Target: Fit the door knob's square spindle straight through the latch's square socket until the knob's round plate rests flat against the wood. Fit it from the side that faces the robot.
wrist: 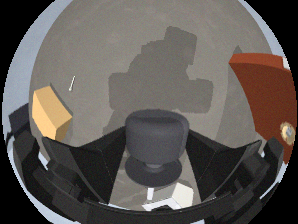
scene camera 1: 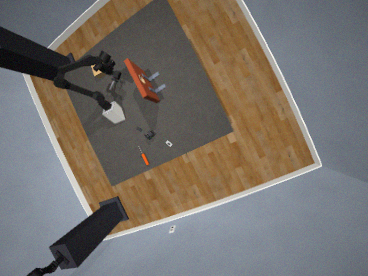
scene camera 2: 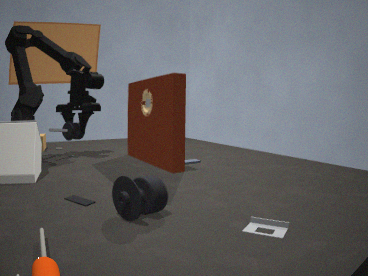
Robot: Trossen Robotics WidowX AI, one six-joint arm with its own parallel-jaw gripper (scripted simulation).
Path:
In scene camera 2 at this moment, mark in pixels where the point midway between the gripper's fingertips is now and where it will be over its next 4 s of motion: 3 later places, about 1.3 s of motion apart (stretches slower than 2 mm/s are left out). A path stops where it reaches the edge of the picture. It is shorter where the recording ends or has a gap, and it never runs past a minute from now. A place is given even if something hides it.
My gripper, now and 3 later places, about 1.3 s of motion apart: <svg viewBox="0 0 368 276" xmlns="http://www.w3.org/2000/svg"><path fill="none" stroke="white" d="M76 132L89 122L101 107L102 100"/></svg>

